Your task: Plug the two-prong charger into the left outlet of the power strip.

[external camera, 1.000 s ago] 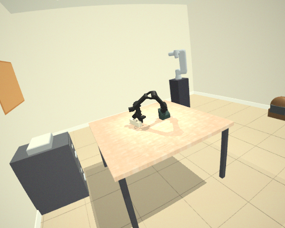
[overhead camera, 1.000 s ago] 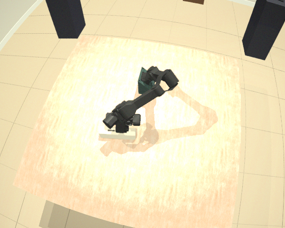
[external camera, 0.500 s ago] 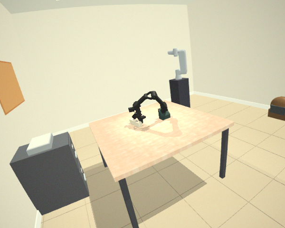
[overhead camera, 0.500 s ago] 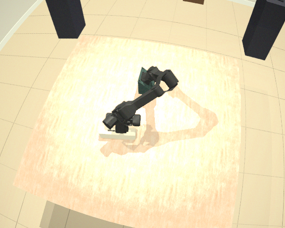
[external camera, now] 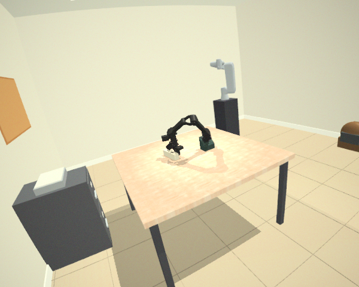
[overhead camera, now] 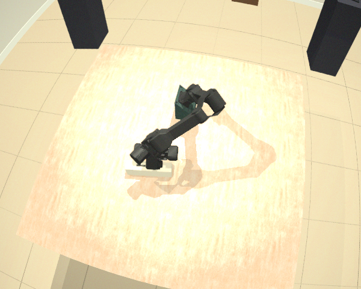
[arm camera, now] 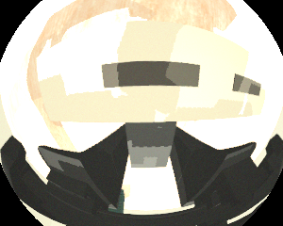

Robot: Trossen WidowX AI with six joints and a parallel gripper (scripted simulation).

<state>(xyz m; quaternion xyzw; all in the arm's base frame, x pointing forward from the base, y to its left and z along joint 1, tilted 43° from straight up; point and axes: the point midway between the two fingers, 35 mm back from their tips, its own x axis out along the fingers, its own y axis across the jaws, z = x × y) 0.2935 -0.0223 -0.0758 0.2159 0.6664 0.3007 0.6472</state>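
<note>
The dark grey charger is 20 mm ahead of my gripper tip and 10 mm above it.
</note>
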